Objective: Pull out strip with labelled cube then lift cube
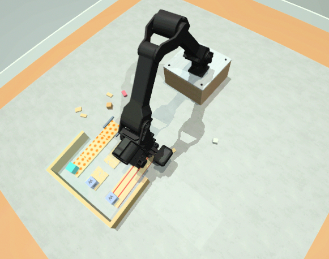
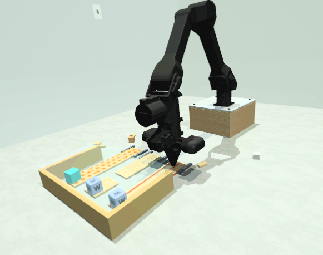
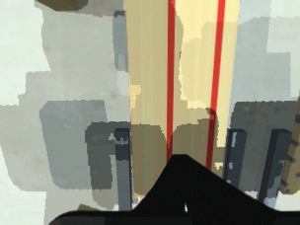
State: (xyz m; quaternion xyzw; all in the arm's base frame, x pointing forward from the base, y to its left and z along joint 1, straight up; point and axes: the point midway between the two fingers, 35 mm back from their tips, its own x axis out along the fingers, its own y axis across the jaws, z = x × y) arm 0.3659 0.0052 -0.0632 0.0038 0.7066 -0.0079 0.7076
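Right now my gripper tip is 100 mm short of the striped strip. Also, from my gripper tip: pink block 250 mm to the right, 170 mm behind; tan chip 70 mm to the left, 50 mm behind.
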